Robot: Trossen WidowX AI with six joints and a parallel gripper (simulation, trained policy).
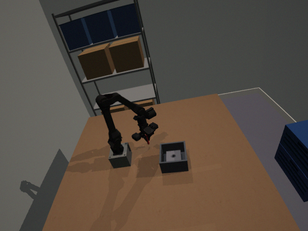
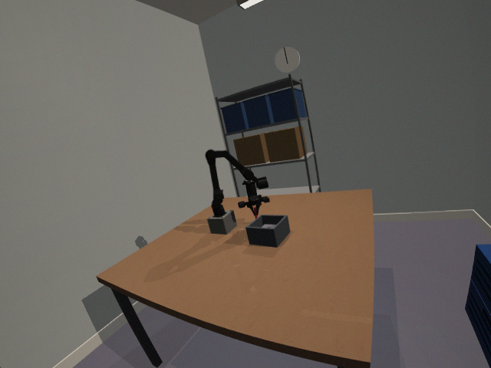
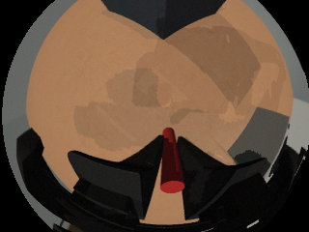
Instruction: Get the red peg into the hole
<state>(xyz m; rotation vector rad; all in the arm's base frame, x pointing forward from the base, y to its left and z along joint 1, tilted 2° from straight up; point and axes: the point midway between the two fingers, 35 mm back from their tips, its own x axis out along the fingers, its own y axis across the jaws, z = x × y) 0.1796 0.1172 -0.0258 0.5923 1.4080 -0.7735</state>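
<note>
The pale plate lies 17 cm ahead of my gripper tip, 17 cm to the right of it and 1 cm below it. From my gripper tip the other things lie so: red peg 1 cm above; then dark box 17 cm ahead, 17 cm to the right, 2 cm below.
</note>
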